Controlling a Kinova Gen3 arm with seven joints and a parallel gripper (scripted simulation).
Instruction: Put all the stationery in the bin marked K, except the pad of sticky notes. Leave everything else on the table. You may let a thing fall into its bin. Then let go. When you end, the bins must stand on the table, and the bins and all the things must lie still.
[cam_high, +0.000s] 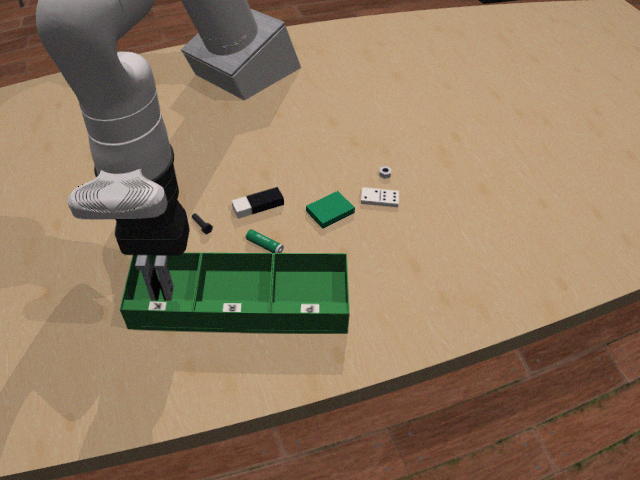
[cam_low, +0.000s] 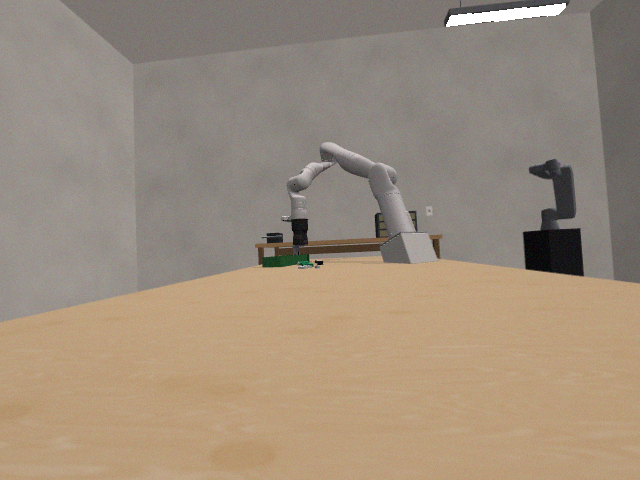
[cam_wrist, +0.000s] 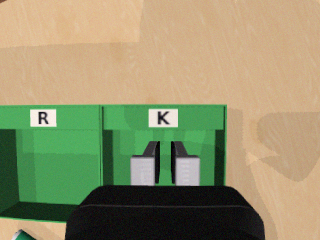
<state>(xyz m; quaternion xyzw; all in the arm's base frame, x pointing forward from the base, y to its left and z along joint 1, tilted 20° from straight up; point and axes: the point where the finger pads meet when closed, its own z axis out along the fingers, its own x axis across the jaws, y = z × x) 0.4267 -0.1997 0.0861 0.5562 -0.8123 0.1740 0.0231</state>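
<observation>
Now: the green tray 3 cm ahead of my hand, 8 cm to the left of it and 2 cm below it. Also, from my hand: black-and-white eraser: 11 cm behind, 15 cm to the left, 3 cm below; then green battery: 4 cm behind, 14 cm to the left, 3 cm below; then black bolt: 10 cm behind, 8 cm to the left, 3 cm below.
</observation>
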